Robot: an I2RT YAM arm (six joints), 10 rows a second.
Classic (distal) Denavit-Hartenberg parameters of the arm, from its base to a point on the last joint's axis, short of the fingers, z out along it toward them. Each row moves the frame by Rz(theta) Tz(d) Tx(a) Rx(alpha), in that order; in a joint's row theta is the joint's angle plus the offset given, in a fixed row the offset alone. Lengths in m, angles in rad.
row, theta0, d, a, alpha
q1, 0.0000, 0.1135, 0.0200, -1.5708
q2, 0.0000, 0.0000, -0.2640, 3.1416
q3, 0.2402, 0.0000, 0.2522, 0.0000
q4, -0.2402, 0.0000, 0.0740, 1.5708
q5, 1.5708, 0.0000, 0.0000, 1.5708
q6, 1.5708, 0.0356, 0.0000, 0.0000
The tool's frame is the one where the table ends.
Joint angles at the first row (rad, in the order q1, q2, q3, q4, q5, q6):
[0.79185 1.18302 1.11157 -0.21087 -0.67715 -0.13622]
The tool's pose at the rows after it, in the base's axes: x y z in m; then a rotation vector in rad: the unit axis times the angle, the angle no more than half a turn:
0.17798, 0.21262, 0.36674, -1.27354, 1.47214, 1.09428
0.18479, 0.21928, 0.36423, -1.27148, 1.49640, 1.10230
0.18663, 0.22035, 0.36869, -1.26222, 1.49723, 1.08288
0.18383, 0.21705, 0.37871, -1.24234, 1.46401, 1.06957
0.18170, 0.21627, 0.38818, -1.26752, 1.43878, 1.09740
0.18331, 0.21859, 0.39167, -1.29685, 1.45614, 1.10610
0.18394, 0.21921, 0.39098, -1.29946, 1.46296, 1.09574
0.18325, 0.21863, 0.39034, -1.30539, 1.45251, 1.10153
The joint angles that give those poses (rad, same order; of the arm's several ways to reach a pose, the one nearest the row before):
[0.79247 1.22099 1.12013 -0.19696 -0.68573 -0.11803]
[0.79179 1.25896 1.14141 -0.19678 -0.68641 -0.10890]
[0.79155 1.26696 1.16361 -0.20696 -0.66880 -0.11287]
[0.79168 1.24860 1.17576 -0.19666 -0.65582 -0.10889]
[0.79154 1.24967 1.21232 -0.22841 -0.69204 -0.11519]
[0.79164 1.27111 1.25540 -0.28792 -0.70888 -0.13270]
[0.79233 1.27506 1.25911 -0.29684 -0.70113 -0.14019]
[0.79173 1.27112 1.25207 -0.28998 -0.71051 -0.14321]

